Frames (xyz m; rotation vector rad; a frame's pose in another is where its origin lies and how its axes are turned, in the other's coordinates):
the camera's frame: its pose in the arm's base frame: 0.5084 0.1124 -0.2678 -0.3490 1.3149 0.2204
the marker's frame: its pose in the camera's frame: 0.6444 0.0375 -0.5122 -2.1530 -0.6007 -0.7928
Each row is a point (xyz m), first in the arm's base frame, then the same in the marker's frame.
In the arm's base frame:
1: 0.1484 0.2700 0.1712
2: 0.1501 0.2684 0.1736
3: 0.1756 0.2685 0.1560
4: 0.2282 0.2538 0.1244
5: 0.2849 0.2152 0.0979
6: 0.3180 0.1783 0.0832
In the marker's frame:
1: -0.5464 -1.0048 -0.4392
2: -0.5471 -1.0052 -0.4424
3: -0.5184 -0.9959 -0.4498
4: -0.4676 -0.9684 -0.4752
5: -0.4257 -0.9260 -0.5182
6: -0.4072 -0.8907 -0.5512

